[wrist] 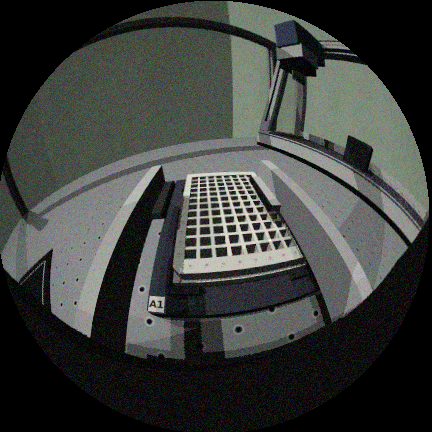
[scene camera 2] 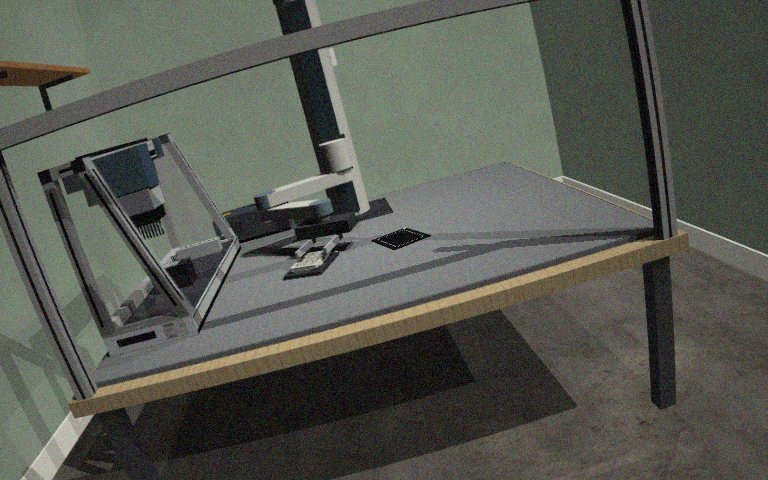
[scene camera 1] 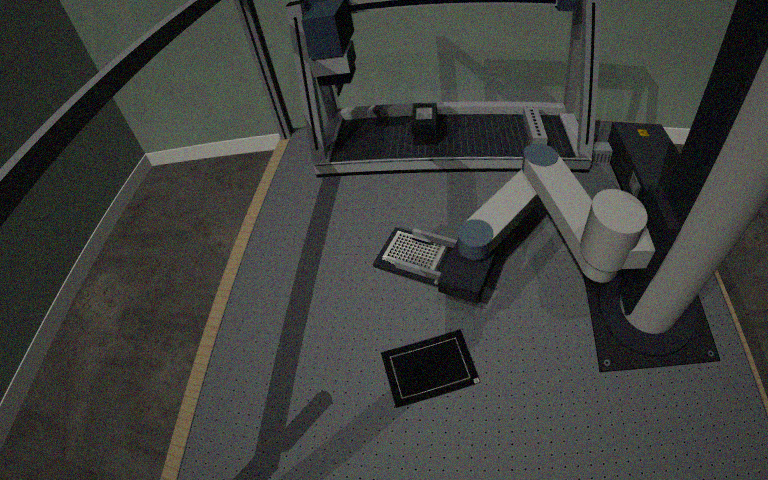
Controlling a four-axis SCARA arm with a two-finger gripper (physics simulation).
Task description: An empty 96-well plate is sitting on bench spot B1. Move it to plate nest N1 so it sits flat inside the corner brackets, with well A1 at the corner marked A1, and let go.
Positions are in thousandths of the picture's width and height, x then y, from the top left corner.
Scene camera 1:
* gripper: 527, 516
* white 96-well plate: 524, 516
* dark plate nest N1: 510, 559
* bench spot B1: 558, 768
